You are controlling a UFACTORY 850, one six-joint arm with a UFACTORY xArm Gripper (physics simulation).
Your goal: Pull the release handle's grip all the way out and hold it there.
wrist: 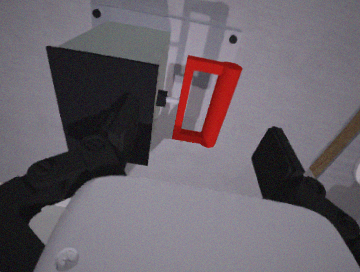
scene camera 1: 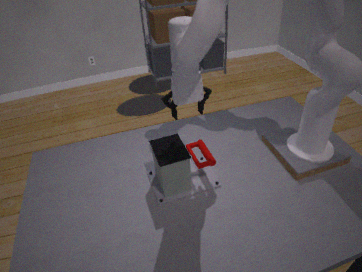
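The release handle's red rectangular grip [scene camera 1: 209,153] [wrist: 223,105] stands beside a pale box-shaped housing [scene camera 1: 173,176] [wrist: 120,39] with a black top [scene camera 1: 170,149] [wrist: 100,85]. A short light rod [wrist: 172,100] with a dark collar links them in the wrist view. The housing stands on a thin plate [scene camera 1: 206,183] with dark bolts. My gripper [scene camera 1: 188,115] [wrist: 201,129] is open and empty, above and behind the housing and grip in the scene view. In the wrist view its left finger overlaps the black top, and its right finger lies right of and below the grip.
The robot's base stands on a wood-edged board [scene camera 1: 284,160] at the right of the grey table surface [scene camera 1: 90,205]. A shelf rack [scene camera 1: 226,42] with boxes stands on the floor behind the table. The board's wooden edge also shows at the right of the wrist view [wrist: 337,142].
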